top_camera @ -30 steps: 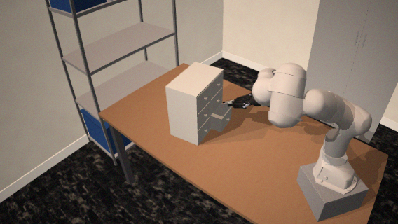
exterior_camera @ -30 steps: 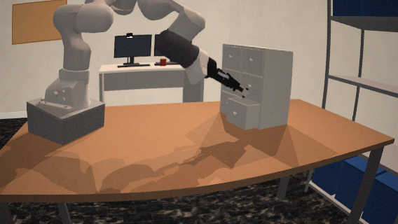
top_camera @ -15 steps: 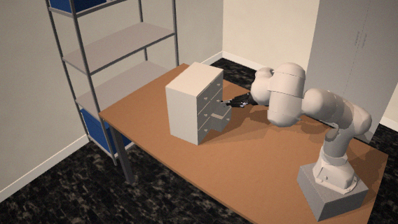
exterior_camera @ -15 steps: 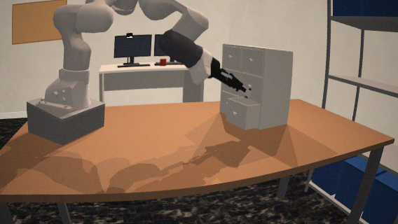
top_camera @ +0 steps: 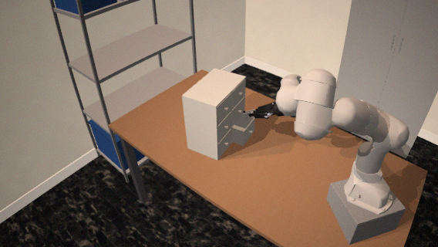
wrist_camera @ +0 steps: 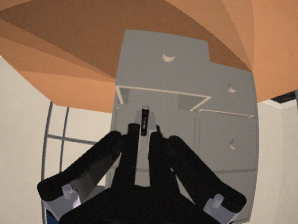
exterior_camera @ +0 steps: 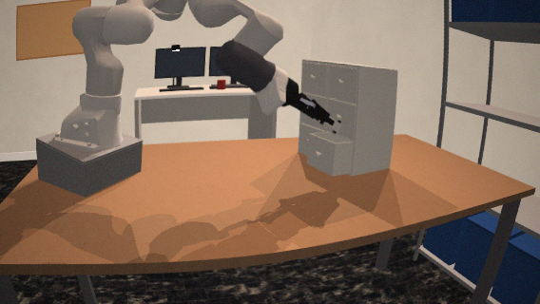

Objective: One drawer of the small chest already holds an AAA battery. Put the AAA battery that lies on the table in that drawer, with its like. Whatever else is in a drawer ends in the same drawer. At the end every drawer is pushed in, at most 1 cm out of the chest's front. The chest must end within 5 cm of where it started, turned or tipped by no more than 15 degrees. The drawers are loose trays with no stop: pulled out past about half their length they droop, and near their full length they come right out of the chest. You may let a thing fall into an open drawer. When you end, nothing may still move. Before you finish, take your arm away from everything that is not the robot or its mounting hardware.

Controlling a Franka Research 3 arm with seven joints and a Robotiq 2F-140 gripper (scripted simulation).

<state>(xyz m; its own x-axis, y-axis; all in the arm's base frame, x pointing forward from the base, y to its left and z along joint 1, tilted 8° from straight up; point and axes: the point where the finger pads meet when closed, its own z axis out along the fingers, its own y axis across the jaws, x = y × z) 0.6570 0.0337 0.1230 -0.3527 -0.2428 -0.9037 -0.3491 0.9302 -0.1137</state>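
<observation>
The AAA battery lies 20 mm ahead of my hand, 10 mm to the left of it and 10 mm below it.
</observation>
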